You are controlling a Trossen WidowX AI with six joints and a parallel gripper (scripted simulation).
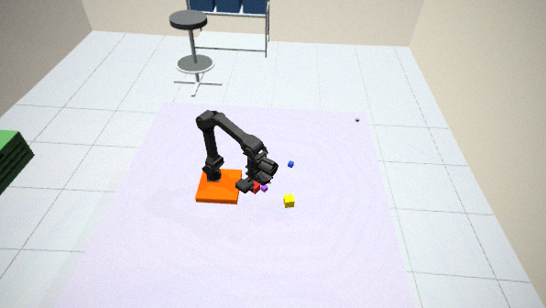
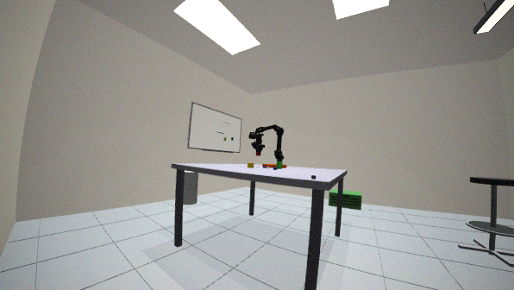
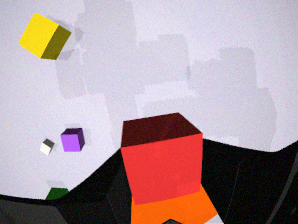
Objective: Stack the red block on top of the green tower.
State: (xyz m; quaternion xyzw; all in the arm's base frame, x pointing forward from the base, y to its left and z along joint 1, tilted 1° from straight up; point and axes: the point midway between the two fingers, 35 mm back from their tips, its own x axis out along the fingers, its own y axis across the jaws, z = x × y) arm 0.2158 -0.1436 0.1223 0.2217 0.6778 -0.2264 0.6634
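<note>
Right now my gripper tip is 110 mm above the purple block, 100 mm to the right of it and 40 mm short of it. The rest, counted from my gripper tip: yellow block 160 mm ahead, 100 mm below, 20 mm to the left; then small white piece 150 mm to the left, 120 mm below, 60 mm ahead; then red block 10 mm above.
</note>
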